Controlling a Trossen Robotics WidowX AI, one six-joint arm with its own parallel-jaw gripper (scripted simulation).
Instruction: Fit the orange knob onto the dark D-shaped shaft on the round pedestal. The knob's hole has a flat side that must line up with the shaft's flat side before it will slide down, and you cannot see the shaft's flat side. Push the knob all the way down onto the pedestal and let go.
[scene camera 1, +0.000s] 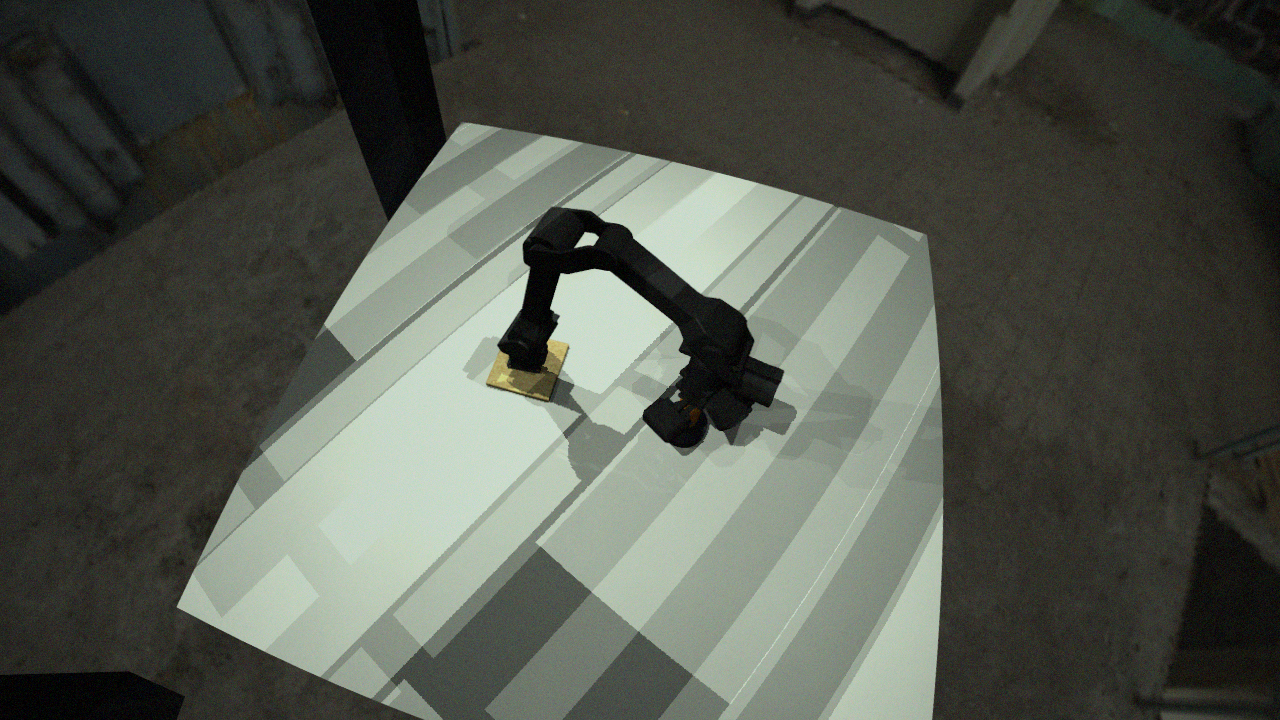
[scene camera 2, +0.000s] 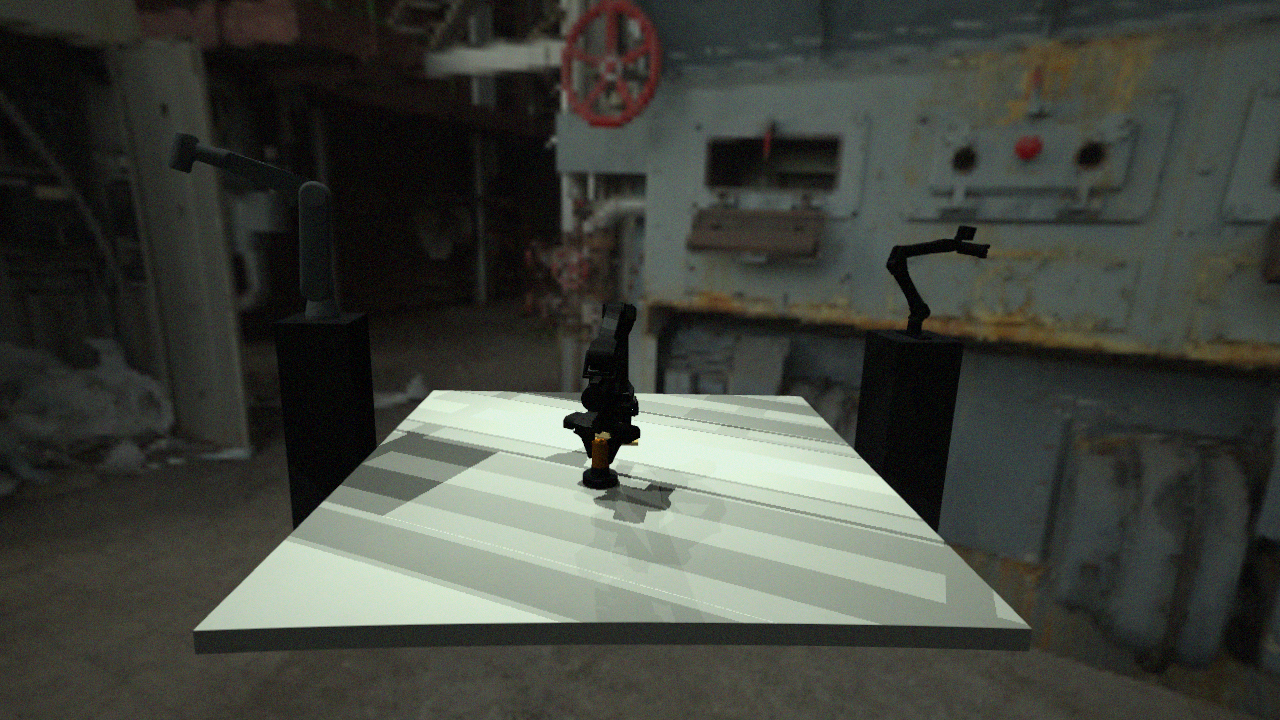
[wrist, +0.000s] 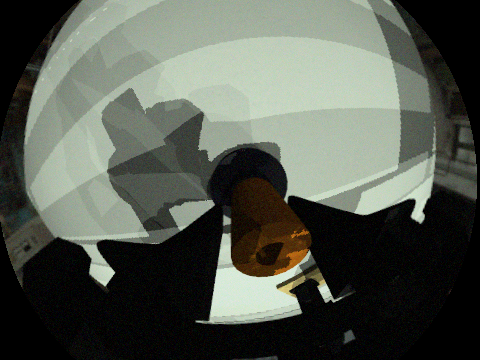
Scene:
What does the gripper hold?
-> Nothing.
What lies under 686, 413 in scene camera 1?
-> The gripper.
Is the gripper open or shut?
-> Open.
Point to the gripper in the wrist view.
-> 255, 205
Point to a round pedestal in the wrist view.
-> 243, 164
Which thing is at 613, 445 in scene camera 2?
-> The gripper.

